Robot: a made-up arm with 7 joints.
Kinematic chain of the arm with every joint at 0, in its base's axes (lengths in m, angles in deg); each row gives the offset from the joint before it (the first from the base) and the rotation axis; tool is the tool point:
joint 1: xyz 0 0 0.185 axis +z
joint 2: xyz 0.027 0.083 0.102 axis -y
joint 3: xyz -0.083 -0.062 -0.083 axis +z
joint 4: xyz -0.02 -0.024 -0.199 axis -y
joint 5: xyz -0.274 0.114 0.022 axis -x
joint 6: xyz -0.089 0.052 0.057 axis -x
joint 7: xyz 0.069 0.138 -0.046 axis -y
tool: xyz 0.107 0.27 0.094
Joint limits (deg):
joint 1: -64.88..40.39
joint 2: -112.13..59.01
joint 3: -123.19..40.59
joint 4: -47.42..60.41
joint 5: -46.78..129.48
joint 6: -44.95..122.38
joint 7: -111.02..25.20
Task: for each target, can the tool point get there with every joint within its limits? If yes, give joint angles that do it. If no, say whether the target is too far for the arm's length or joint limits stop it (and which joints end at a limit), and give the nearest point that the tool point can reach.
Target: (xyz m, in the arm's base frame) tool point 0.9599 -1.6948 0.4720
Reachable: no: too far | nearest point 0.4106 -0.7099 0.2663 | short by 1.146 m
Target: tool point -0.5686 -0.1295 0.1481
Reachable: yes | joints 19.08 -56.67 -108.67 35.53 47.73 78.46 -56.41
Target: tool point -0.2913 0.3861 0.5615
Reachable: yes | joints -47.66 -75.81 -65.84 10.44 104.62 58.79 -39.96
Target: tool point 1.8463 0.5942 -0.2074
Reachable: no: too far | nearest point 0.7777 0.2503 0.0200 | short by 1.145 m
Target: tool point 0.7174 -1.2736 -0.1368
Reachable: no: too far | nearest point 0.4080 -0.7029 0.0230 | short by 0.669 m
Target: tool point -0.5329 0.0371 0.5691
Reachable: yes | joints -16.09 -98.45 -7.56 15.04 64.60 65.28 -48.61
